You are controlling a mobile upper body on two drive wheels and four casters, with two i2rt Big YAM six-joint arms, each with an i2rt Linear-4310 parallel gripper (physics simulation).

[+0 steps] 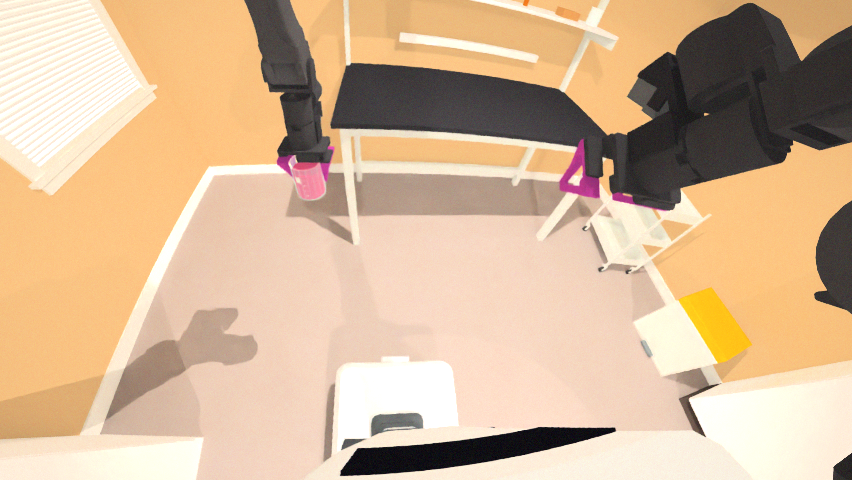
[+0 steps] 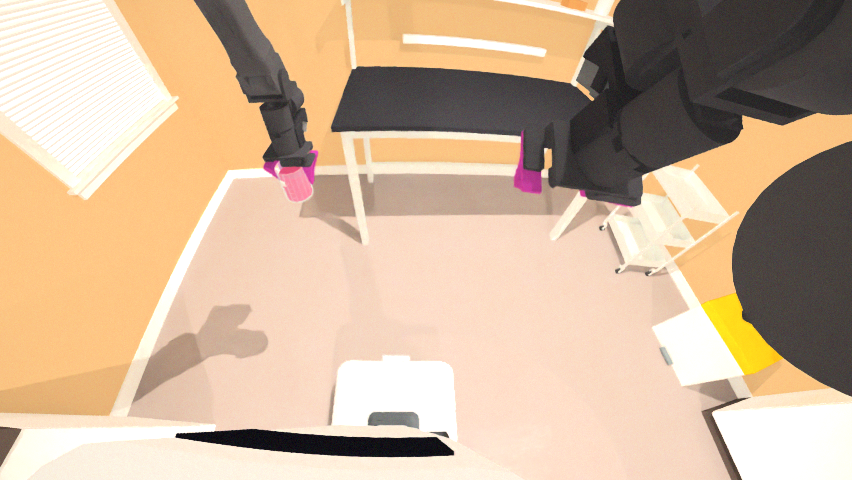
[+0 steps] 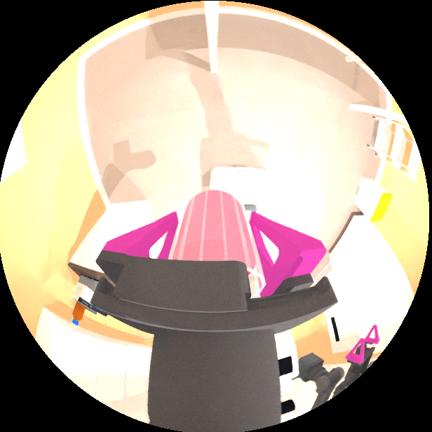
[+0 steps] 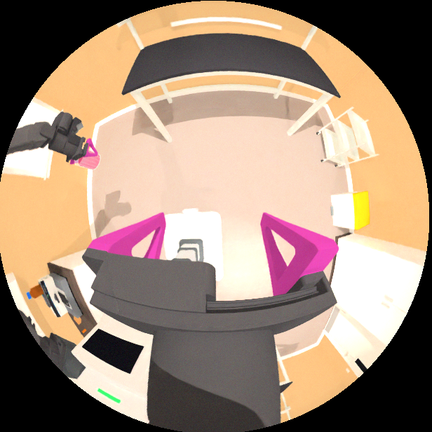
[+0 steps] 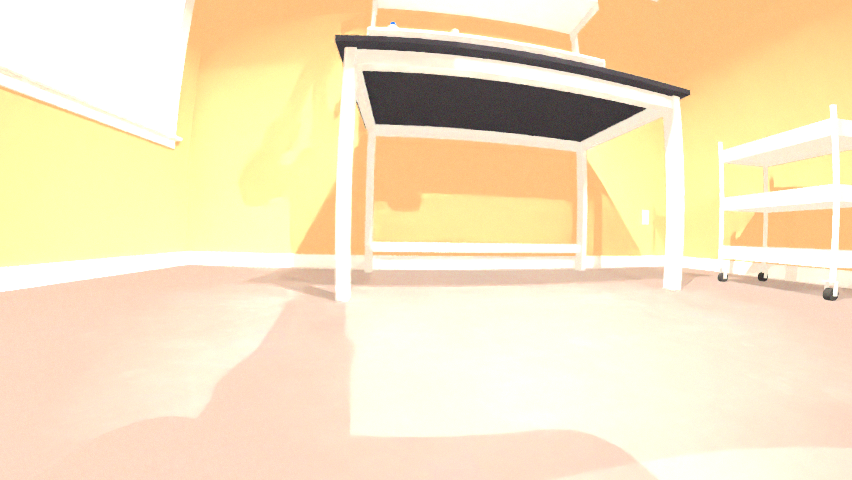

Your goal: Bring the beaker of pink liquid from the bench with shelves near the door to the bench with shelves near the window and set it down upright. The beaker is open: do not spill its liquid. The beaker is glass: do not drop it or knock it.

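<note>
A clear glass beaker of pink liquid [image 1: 310, 181] [image 2: 296, 184] [image 3: 214, 227] [image 4: 90, 160] is held about upright, with pink liquid inside. My left gripper [image 1: 307, 163] [image 2: 292, 166] is shut on it, one magenta finger on each side. The beaker is in the air over the floor, to the left of the near left leg of the bench with shelves near the window. That bench's black top [image 1: 459, 104] [image 2: 453, 101] [image 4: 220, 55] [image 5: 506, 56] lies ahead, with white legs. My right gripper [image 4: 212, 217] is open, with its fingers wide apart, in front of the bench's right end.
A window [image 1: 65, 77] [image 2: 71, 83] is on the left wall. A white cart [image 1: 626, 238] [image 5: 787, 199] stands right of the bench. A white box with a yellow lid [image 1: 715, 324] [image 4: 361, 210] stands farther right. Shelves [image 1: 554, 17] are above the bench's back edge. White cabinets [image 4: 375, 275] are at right.
</note>
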